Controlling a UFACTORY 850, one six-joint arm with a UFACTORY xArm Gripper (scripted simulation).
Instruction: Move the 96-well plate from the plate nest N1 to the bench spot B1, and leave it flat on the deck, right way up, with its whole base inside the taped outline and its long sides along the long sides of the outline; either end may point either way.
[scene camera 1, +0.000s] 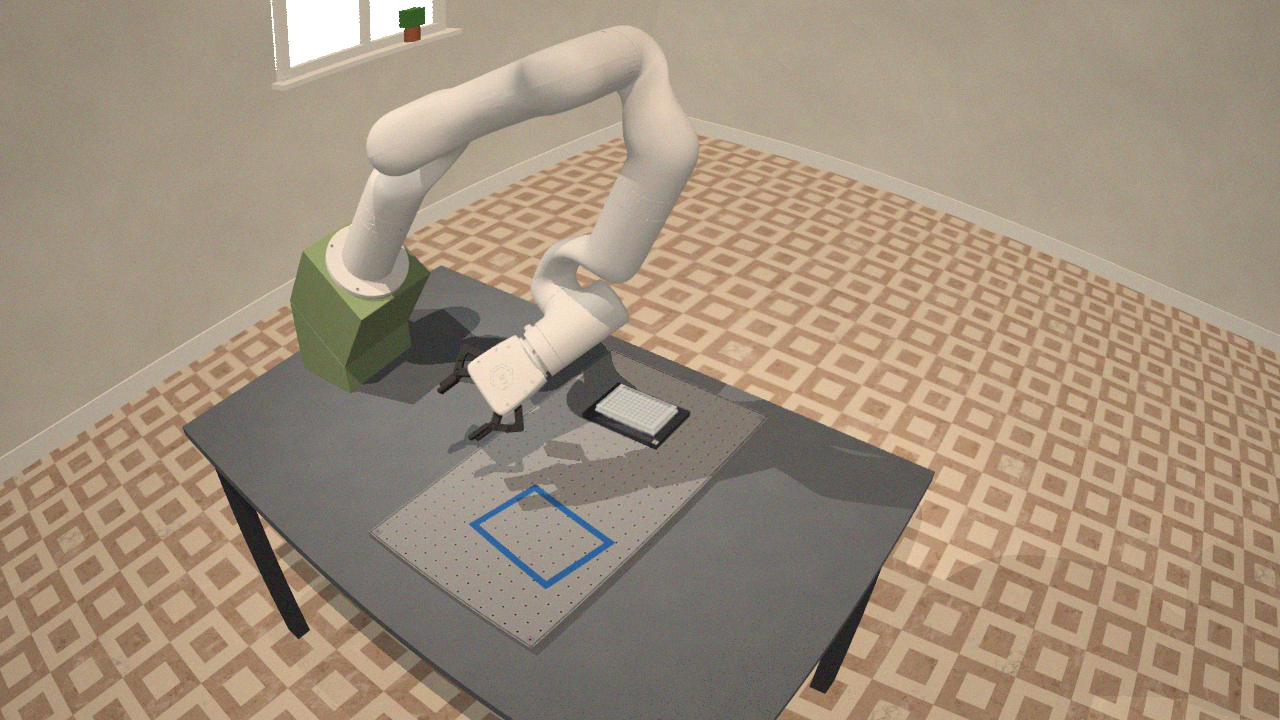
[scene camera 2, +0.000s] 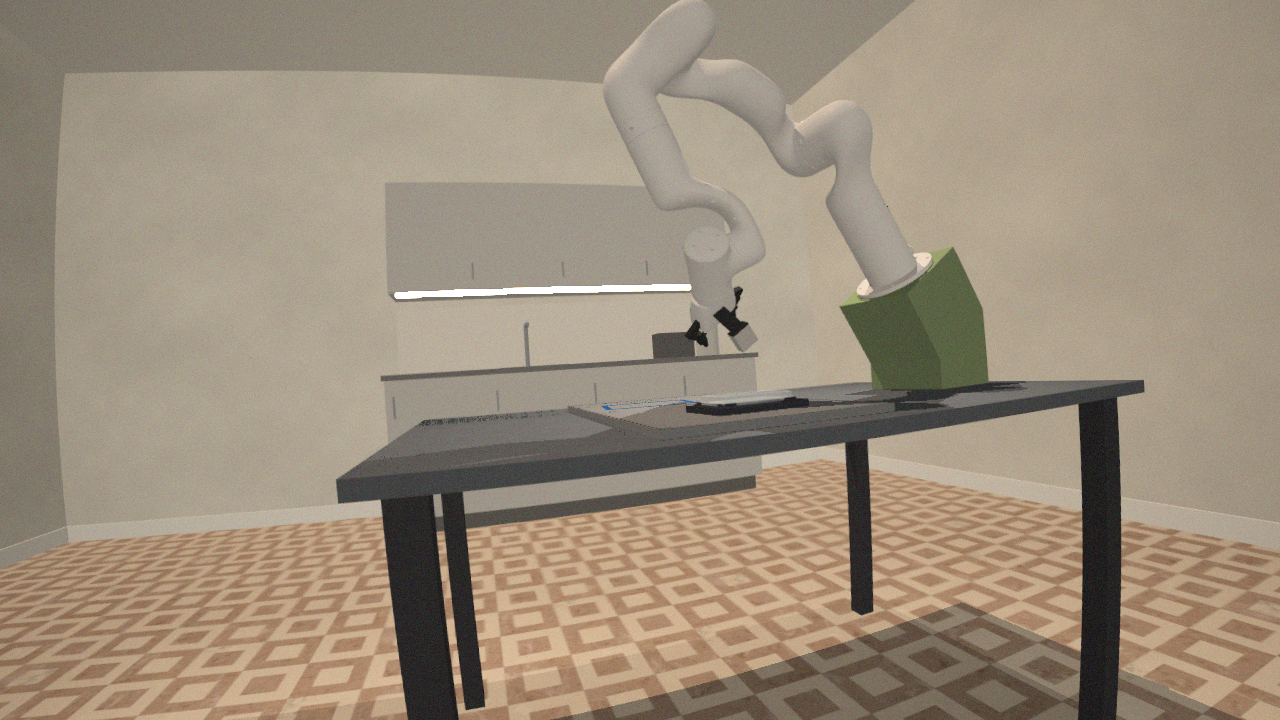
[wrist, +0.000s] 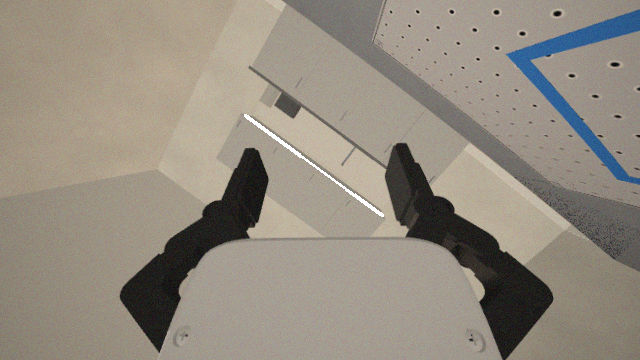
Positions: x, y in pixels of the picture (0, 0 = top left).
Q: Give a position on a 96-well plate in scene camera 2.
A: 742, 398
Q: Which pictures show the 96-well plate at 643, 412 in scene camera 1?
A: Scene camera 1 and scene camera 2 only.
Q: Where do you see a black plate nest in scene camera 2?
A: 800, 402
